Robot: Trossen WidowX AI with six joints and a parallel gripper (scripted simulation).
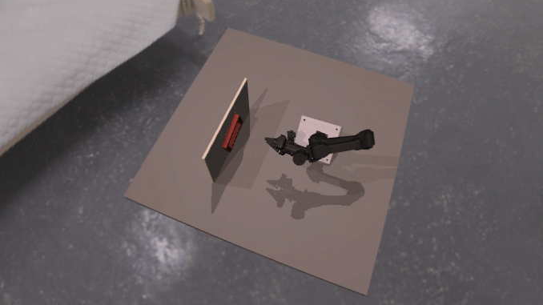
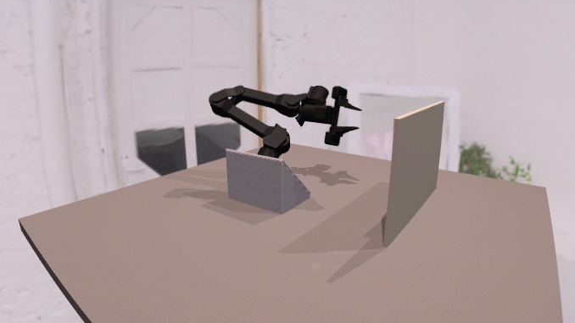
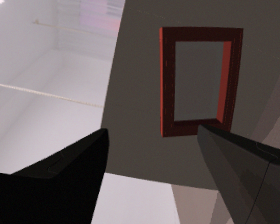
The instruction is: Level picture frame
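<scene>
Right now the red picture frame is 190 mm ahead of my gripper tip, 10 mm to the right of it and 90 mm below it. Also, from my gripper tip: wall panel (200 mm ahead, 20 mm to the right, 100 mm below).
</scene>
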